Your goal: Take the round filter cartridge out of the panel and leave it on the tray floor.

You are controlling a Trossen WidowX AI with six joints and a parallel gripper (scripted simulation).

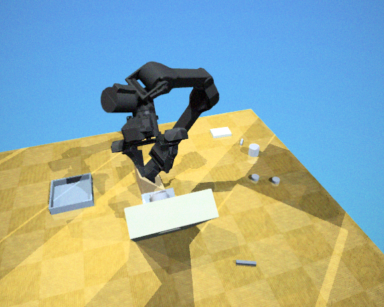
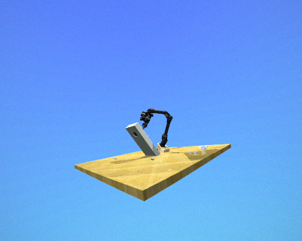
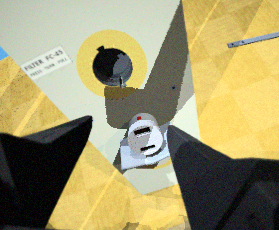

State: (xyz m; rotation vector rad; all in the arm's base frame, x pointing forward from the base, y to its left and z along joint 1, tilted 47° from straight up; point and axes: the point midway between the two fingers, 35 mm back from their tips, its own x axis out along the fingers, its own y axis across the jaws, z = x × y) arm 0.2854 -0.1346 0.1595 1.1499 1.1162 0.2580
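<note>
Right now my gripper tip is 8 cm above the filter cartridge. From my gripper tip the other things lie so: grey bar (10 cm ahead, 24 cm to the left, 31 cm below); then pin (49 cm behind, 42 cm to the left, 31 cm below); then grey-blue tray (29 cm behind, 31 cm to the right, 31 cm below).
</note>
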